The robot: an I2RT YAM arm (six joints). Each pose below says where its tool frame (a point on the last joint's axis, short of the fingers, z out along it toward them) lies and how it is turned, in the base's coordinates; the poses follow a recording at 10 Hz.
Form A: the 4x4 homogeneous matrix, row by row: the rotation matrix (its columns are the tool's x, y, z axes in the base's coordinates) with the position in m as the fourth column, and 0 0 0 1 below. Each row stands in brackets.
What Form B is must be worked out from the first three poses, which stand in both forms.
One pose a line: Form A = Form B
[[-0.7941 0.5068 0.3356 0.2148], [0.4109 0.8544 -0.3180 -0.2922], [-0.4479 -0.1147 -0.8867 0.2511], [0 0 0 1]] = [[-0.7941 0.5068 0.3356 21.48], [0.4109 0.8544 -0.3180 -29.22], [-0.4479 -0.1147 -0.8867 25.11], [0 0 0 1]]
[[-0.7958 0.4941 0.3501 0.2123], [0.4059 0.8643 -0.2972 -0.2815], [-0.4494 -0.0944 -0.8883 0.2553], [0 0 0 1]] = [[-0.7958 0.4941 0.3501 21.23], [0.4059 0.8643 -0.2972 -28.15], [-0.4494 -0.0944 -0.8883 25.53], [0 0 0 1]]
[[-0.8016 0.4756 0.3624 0.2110], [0.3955 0.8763 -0.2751 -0.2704], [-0.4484 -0.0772 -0.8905 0.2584], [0 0 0 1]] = [[-0.8016 0.4756 0.3624 21.10], [0.3955 0.8763 -0.2751 -27.04], [-0.4484 -0.0772 -0.8905 25.84], [0 0 0 1]]
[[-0.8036 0.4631 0.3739 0.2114], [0.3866 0.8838 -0.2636 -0.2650], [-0.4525 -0.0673 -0.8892 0.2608], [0 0 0 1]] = [[-0.8036 0.4631 0.3739 21.14], [0.3866 0.8838 -0.2636 -26.50], [-0.4525 -0.0673 -0.8892 26.08], [0 0 0 1]]
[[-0.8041 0.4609 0.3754 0.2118], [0.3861 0.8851 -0.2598 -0.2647], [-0.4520 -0.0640 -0.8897 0.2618], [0 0 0 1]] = [[-0.8041 0.4609 0.3754 21.18], [0.3861 0.8851 -0.2598 -26.47], [-0.4520 -0.0640 -0.8897 26.18], [0 0 0 1]]
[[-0.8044 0.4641 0.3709 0.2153], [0.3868 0.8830 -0.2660 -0.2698], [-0.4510 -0.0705 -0.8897 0.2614], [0 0 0 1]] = [[-0.8044 0.4641 0.3709 21.53], [0.3868 0.8830 -0.2660 -26.98], [-0.4510 -0.0705 -0.8897 26.14], [0 0 0 1]]
